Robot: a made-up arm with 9 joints. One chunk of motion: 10 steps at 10 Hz.
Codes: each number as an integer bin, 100 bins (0 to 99) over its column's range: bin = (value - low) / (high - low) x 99, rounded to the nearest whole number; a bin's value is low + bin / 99 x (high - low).
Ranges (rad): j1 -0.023..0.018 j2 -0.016..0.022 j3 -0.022..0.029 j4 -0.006..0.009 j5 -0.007..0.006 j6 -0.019..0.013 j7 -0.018..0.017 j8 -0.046..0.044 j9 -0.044..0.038
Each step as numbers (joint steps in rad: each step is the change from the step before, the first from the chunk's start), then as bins.
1 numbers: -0.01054 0.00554 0.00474 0.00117 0.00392 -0.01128 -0.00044 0.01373 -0.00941
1 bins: 30 56 52 47 83 24 50 66 42
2 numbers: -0.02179 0.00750 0.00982 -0.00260 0.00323 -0.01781 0.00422 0.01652 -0.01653
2 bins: 3 61 62 22 78 4 63 69 33
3 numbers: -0.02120 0.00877 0.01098 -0.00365 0.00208 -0.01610 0.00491 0.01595 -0.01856
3 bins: 4 65 64 16 69 9 65 68 31
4 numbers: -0.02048 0.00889 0.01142 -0.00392 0.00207 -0.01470 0.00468 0.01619 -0.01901
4 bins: 6 65 65 14 69 13 64 68 30
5 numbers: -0.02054 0.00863 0.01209 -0.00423 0.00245 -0.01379 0.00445 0.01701 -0.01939
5 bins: 6 64 66 12 72 16 64 69 30
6 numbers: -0.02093 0.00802 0.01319 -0.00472 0.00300 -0.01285 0.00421 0.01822 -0.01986
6 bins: 5 63 68 8 76 19 63 71 29
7 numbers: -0.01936 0.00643 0.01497 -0.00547 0.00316 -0.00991 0.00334 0.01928 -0.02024
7 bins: 9 58 72 3 77 28 60 72 29
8 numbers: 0.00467 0.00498 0.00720 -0.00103 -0.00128 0.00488 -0.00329 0.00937 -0.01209
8 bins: 67 55 57 33 44 74 42 61 39
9 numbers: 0.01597 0.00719 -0.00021 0.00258 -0.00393 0.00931 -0.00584 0.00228 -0.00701
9 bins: 94 60 42 57 23 88 34 53 45
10 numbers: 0.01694 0.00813 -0.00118 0.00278 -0.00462 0.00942 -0.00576 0.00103 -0.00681
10 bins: 96 63 40 58 18 88 35 52 45
